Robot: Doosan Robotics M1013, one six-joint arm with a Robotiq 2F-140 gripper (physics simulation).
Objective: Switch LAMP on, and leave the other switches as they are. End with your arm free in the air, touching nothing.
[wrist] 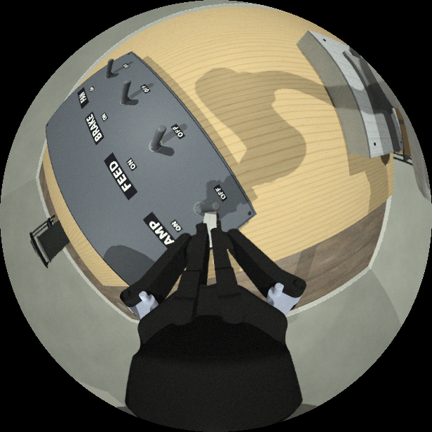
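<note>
The LAMP switch (208, 207) is a short grey lever near the right corner of the dark grey panel (95, 172). Its tip appears to lean to the OFF side, away from the ON label (176, 226). The LAMP label (161, 232) is partly hidden by my gripper. My gripper (211, 215) is shut with nothing visible between its fingers. Its pale fingertips are right at the LAMP lever, on the near side in the wrist view, and overlap its lower edge; whether they touch it I cannot tell.
The FEED lever (158, 137), BRAKE lever (126, 92) and FAN lever (110, 68) stand along the panel to the upper left; FEED and BRAKE appear to lean to OFF. A grey metal block (358, 102) stands at the upper right of the wooden table (280, 220).
</note>
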